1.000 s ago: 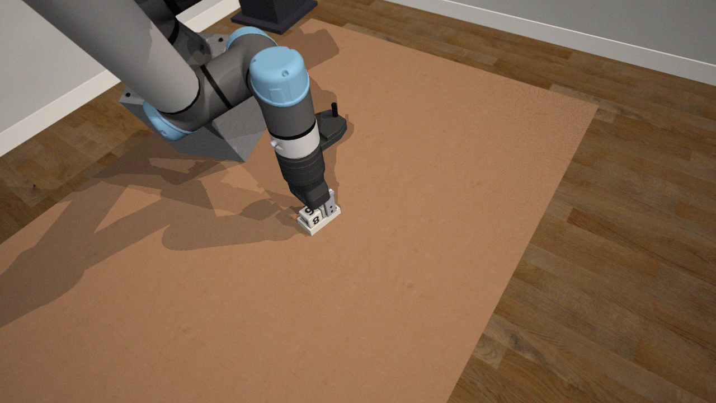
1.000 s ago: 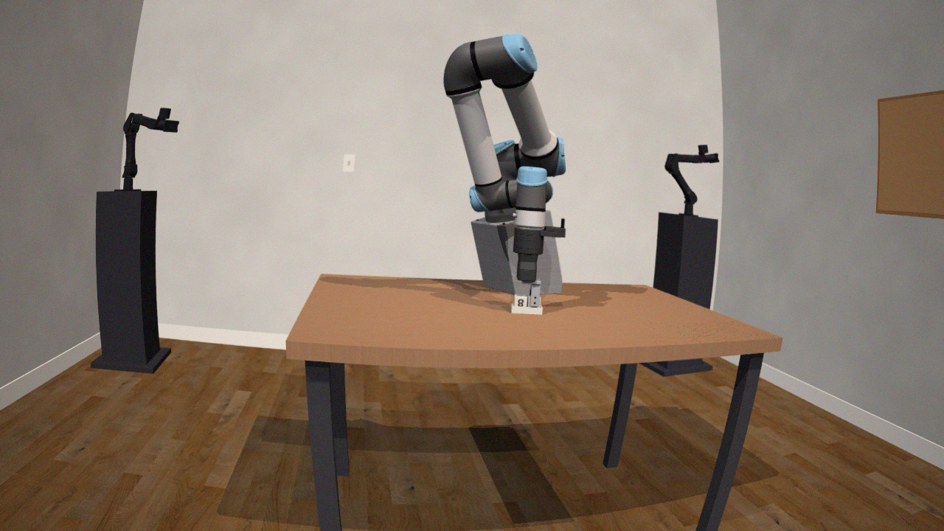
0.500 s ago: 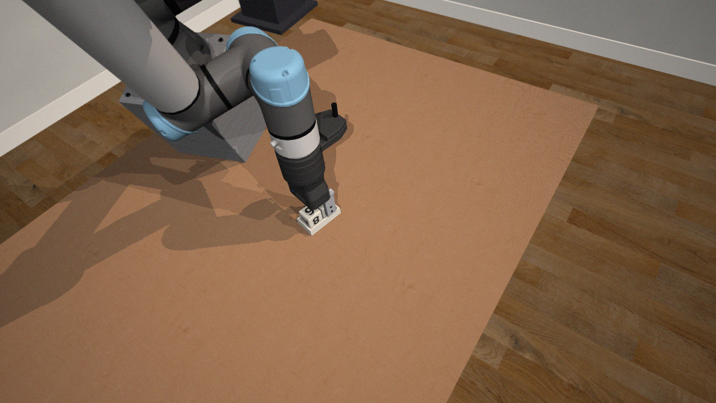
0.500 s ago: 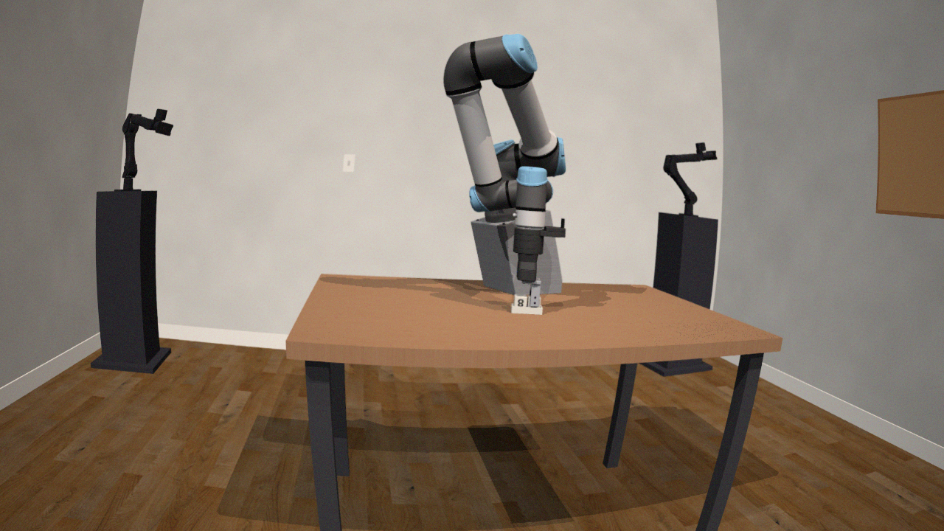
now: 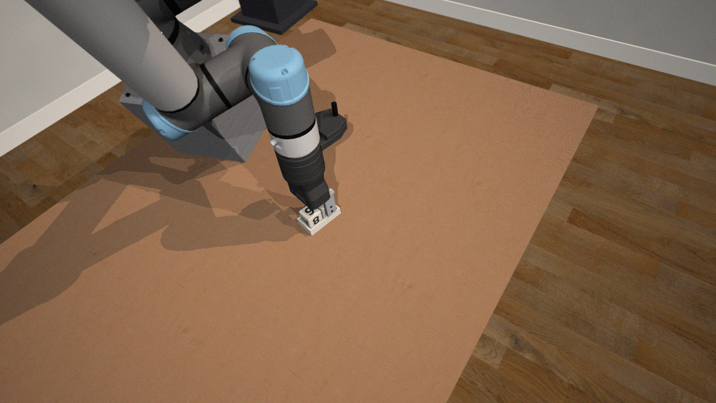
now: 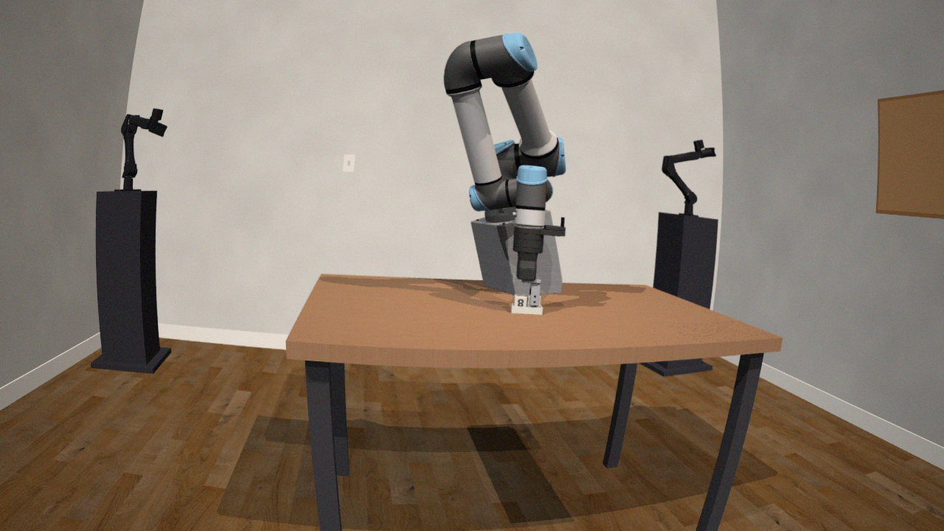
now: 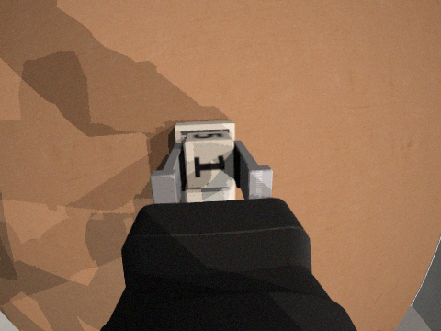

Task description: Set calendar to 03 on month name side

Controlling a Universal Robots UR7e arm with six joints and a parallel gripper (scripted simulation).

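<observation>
Now: hand 3 cm above the white tray, 2 cm to the left of it and 1 cm past it.
</observation>
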